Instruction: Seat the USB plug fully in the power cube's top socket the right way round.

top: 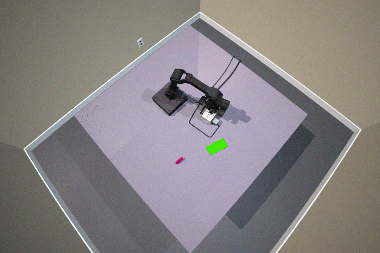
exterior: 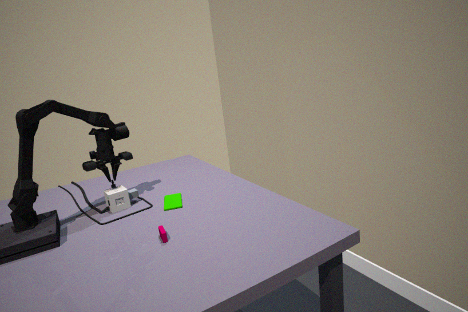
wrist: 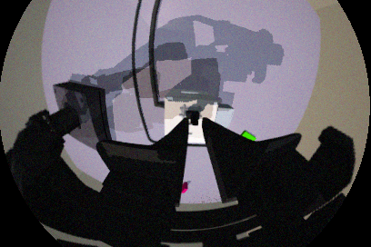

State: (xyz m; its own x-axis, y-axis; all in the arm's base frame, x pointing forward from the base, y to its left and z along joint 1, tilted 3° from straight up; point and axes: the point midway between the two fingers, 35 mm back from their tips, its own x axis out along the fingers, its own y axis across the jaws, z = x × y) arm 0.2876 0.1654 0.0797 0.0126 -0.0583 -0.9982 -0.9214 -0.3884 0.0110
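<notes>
The dark USB plug is 2 cm below my gripper tip. Round my gripper tip: green pad 22 cm ahead, 10 cm to the right, 10 cm below; then magenta block 15 cm ahead, 37 cm to the right, 9 cm below.
</notes>
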